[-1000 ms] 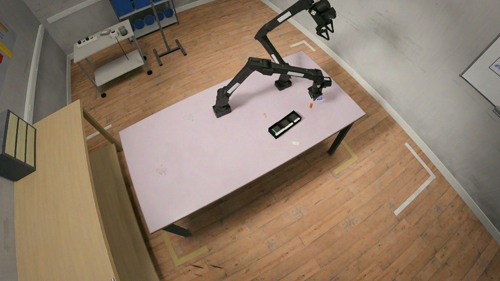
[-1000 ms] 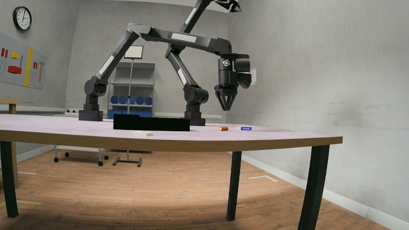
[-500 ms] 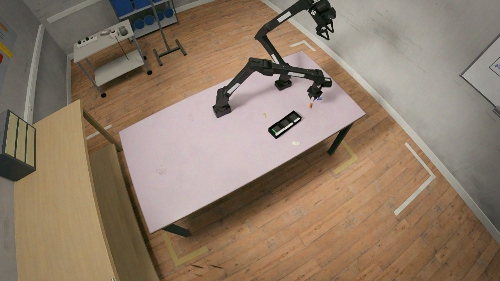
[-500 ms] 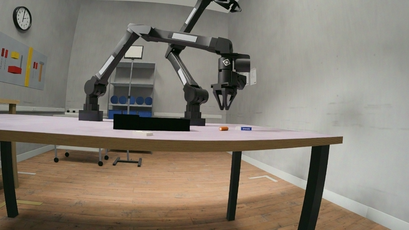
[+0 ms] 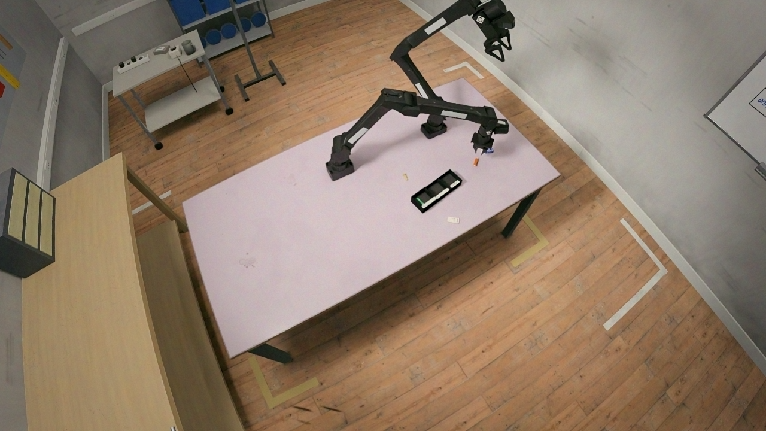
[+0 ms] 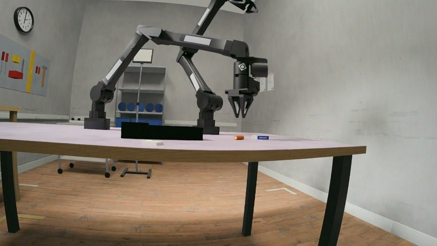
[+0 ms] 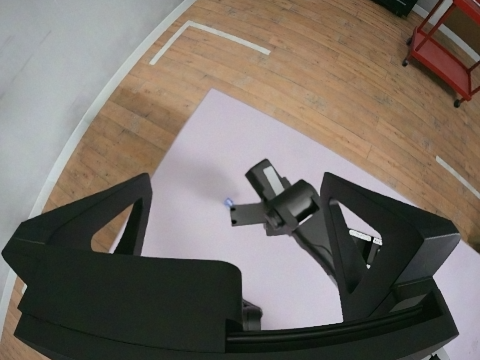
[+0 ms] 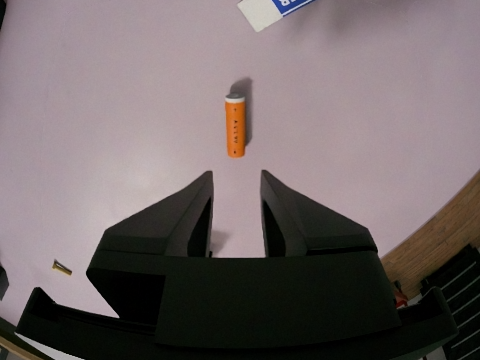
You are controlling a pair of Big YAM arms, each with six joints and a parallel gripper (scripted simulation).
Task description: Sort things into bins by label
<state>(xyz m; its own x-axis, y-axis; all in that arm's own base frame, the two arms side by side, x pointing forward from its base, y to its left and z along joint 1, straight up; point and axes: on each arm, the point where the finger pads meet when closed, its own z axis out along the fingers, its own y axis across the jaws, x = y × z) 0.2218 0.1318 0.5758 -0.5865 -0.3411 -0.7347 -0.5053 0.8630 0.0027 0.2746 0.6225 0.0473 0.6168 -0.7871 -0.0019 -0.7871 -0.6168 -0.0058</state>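
Now: the orange battery 8 cm below my right hand. Round my right hand: eraser: 3 cm behind, 9 cm to the left, 8 cm below; then white die: 22 cm ahead, 29 cm to the right, 8 cm below; then brass bolt: 10 cm behind, 36 cm to the right, 8 cm below.
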